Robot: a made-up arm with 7 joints. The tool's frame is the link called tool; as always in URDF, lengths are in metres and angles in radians.
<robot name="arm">
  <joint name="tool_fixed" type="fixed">
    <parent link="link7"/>
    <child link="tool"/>
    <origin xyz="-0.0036 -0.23 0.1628" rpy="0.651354 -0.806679 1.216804"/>
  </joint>
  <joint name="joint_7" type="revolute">
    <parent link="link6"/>
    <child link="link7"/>
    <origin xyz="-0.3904 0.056 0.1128" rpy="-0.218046 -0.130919 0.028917"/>
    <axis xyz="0 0 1"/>
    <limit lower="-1.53" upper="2.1" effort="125" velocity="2.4"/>
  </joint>
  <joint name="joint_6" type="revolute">
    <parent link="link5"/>
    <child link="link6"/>
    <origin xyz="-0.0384 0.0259 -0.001" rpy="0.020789 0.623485 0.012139"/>
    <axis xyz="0 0 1"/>
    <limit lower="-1.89" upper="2.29" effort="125" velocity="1.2"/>
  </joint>
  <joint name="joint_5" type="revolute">
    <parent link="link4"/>
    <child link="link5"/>
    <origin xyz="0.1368 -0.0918 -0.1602" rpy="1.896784 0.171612 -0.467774"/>
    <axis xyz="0 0 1"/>
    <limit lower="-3.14" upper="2.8" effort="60" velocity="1.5"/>
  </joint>
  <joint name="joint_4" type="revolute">
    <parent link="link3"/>
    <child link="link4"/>
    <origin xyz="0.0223 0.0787 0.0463" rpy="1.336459 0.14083 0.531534"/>
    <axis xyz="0 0 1"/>
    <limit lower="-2.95" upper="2.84" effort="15" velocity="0.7"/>
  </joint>
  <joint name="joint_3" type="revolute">
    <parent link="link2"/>
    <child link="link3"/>
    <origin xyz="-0.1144 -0.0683 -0.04" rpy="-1.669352 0 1.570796"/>
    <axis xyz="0 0 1"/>
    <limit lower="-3" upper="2.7" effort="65" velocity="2.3"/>
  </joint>
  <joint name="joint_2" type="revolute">
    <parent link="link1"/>
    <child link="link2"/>
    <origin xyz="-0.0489 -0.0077 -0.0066" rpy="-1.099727 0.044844 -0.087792"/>
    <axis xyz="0 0 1"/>
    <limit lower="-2.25" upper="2.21" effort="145" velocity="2.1"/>
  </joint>
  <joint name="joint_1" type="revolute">
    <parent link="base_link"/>
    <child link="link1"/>
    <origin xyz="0.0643 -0.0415 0.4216" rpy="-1.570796 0 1.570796"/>
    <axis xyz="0 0 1"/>
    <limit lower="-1.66" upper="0.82" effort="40" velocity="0.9"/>
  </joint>
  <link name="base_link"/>
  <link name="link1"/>
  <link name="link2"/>
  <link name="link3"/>
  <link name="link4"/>
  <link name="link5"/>
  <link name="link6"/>
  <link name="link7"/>
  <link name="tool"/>
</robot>
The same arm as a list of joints. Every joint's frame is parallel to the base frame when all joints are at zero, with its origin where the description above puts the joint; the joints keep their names.
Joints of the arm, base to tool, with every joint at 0 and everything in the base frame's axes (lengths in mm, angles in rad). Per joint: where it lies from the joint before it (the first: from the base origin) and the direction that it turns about. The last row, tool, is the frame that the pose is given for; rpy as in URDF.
joint_1: axis -x offset 64.3 -41.5 421.6
joint_2: axis -0.453383 0.098396 -0.885868 offset 6.6 -48.9 7.7
joint_3: axis -y offset -47.8 -117.8 56.5
joint_4: axis 0.0894 -0.2299 -0.969099 offset 55.7 -46.3 59.9
joint_5: axis -0.5994 0.7963 0.0814 offset 109.6 144.4 141.2
joint_6: axis -0.0202 0.989401 0.1438 offset -29.1 -20.1 -30.0
joint_7: axis -0.146897 0.986282 -0.075299 offset -390.8 113.5 -51.6
tool: offset -35.1 176.4 217.0 rpy 0.1160 0.7699 1.3569
Joint limits (rad, base to tool): -1.6600..0.8200 -2.2500..2.2100 -3.0000..2.7000 -2.9500..2.8400 -3.1400..2.8000 -1.8900..2.2900 -1.5300..2.1000

